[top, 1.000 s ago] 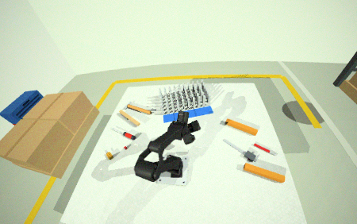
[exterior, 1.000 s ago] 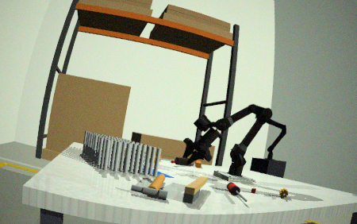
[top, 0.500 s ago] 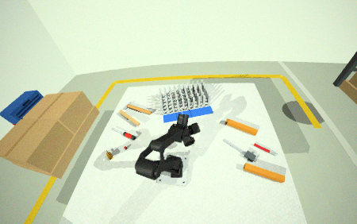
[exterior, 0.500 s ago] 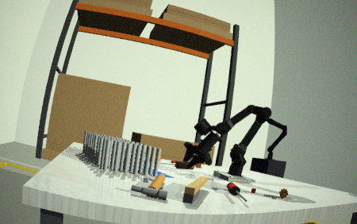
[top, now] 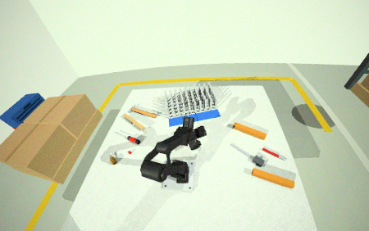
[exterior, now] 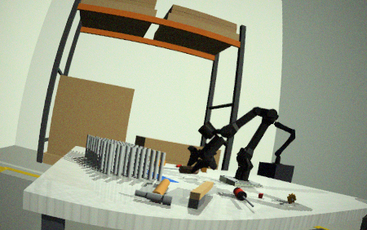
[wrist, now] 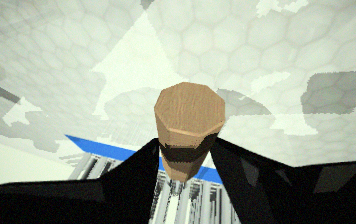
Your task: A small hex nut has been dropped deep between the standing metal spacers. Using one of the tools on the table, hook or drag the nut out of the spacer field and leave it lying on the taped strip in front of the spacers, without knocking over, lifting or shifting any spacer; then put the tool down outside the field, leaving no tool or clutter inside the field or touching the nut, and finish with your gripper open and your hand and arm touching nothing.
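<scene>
Now: the blue taped strip 18 cm ahead of my gripper tip, 4 cm below it and 1 cm to the right of it. Also, from my gripper tip: tiny red piece 43 cm to the left, 10 cm behind, 3 cm below; then red screwdriver 50 cm to the right, 17 cm behind, 3 cm below; then tool with thin metal rod 10 cm ahead, 2 cm to the left, 1 cm below.
</scene>
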